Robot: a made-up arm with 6 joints. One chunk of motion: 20 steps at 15 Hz.
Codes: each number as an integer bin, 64 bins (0 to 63) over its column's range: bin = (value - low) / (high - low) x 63, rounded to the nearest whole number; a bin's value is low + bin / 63 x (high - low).
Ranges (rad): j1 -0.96..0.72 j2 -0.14..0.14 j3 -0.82..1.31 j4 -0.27..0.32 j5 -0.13..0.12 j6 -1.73..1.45
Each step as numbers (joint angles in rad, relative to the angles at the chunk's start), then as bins.
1 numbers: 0.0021 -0.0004 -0.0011 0.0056 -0.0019 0.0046
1 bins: 36 31 24 29 32 34
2 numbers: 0.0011 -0.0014 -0.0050 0.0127 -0.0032 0.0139
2 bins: 36 31 24 30 32 35
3 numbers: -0.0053 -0.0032 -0.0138 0.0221 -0.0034 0.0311
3 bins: 36 31 24 31 32 35
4 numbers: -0.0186 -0.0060 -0.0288 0.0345 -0.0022 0.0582
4 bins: 35 30 23 33 32 35
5 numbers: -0.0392 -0.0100 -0.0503 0.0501 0.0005 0.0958
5 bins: 35 29 23 34 33 36
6 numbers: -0.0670 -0.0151 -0.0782 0.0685 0.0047 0.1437
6 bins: 33 28 22 36 34 37
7 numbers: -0.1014 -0.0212 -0.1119 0.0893 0.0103 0.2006
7 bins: 32 27 21 38 35 38
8 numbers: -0.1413 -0.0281 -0.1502 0.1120 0.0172 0.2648
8 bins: 31 25 20 41 37 40
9 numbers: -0.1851 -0.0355 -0.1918 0.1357 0.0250 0.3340
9 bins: 29 24 19 43 39 41
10 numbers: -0.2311 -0.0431 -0.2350 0.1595 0.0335 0.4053
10 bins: 27 22 17 46 41 42
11 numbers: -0.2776 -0.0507 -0.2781 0.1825 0.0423 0.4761
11 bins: 26 20 16 48 43 44
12 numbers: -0.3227 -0.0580 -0.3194 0.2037 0.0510 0.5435
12 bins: 24 18 15 51 46 45
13 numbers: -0.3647 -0.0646 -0.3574 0.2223 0.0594 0.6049
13 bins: 22 17 14 53 48 46
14 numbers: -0.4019 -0.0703 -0.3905 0.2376 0.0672 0.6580
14 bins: 21 16 13 54 50 47
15 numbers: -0.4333 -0.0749 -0.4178 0.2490 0.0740 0.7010
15 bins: 20 15 12 55 51 48
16 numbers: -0.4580 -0.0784 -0.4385 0.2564 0.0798 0.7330
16 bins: 19 14 11 56 53 49
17 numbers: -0.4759 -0.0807 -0.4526 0.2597 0.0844 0.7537
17 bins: 18 13 11 57 54 49
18 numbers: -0.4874 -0.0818 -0.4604 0.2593 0.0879 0.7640
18 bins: 18 13 11 57 55 49
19 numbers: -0.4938 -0.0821 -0.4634 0.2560 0.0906 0.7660
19 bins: 17 13 11 56 56 49
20 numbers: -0.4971 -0.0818 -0.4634 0.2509 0.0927 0.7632
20 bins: 17 13 11 56 56 49
